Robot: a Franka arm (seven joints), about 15 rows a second.
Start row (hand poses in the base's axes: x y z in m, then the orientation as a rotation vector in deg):
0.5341, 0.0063, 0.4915, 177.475, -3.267, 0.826
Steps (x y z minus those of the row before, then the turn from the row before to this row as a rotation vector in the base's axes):
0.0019, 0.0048, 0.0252, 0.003, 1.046, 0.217
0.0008, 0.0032, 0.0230, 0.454, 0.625, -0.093
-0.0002, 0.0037, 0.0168, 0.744, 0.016, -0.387
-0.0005, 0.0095, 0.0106, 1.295, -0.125, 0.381
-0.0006, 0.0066, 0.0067, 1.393, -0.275, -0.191
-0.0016, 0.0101, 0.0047, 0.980, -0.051, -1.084
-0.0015, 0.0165, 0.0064, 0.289, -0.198, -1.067
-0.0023, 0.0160, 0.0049, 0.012, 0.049, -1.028
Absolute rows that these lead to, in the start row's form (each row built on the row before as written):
0.5360, 0.0111, 0.5167, 177.466, -2.895, -0.787
0.5368, 0.0143, 0.5397, 177.901, -3.022, -1.774
0.5366, 0.0180, 0.5565, 178.637, -3.626, -1.837
0.5361, 0.0275, 0.5671, 179.943, -3.035, -1.688
0.5355, 0.0341, 0.5738, -178.589, 3.290, 1.283
0.5339, 0.0442, 0.5785, -177.563, 4.940, 1.205
0.5324, 0.0607, 0.5849, -177.210, 6.573, 0.875
0.5301, 0.0767, 0.5898, -177.129, 8.163, 0.914

